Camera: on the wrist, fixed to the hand. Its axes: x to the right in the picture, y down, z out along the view.
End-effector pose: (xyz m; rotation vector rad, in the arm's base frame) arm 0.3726 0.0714 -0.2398 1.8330 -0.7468 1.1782
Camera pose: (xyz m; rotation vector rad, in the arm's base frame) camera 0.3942 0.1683 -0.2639 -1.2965 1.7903 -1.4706
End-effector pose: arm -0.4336 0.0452 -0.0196 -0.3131 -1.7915 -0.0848
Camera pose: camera -0.3831 -0.0434 -0.0127 -1.2506 -1.4473 1.4998
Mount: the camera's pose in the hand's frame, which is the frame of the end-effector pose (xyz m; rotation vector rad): -0.0187 -0.0729 -0.0691 0.4948 -0.3762 1.4900
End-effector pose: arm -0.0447 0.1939 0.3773 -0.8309 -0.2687 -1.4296
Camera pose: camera -0.1374 0.1691 0.3422 -0.5963 -0.1827 0.1957
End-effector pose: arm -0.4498 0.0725 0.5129 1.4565 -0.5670 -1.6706
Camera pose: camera -0.4050 0.1406 0.4513 0.5417 -1.7871 -0.5442
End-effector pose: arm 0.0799 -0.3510 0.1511 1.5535 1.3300 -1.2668
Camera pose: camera 0.0244 -0.2758 0.1923 1.8086 -0.5117 -0.7534
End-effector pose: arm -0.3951 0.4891 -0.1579 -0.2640 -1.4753 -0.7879
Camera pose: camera -0.3840 0.3996 -0.2058 -0.9892 -1.2997 0.8435
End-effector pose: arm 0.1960 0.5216 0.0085 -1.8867 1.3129 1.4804
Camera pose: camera 0.2944 0.5108 0.0336 -0.0614 2.6731 1.5908
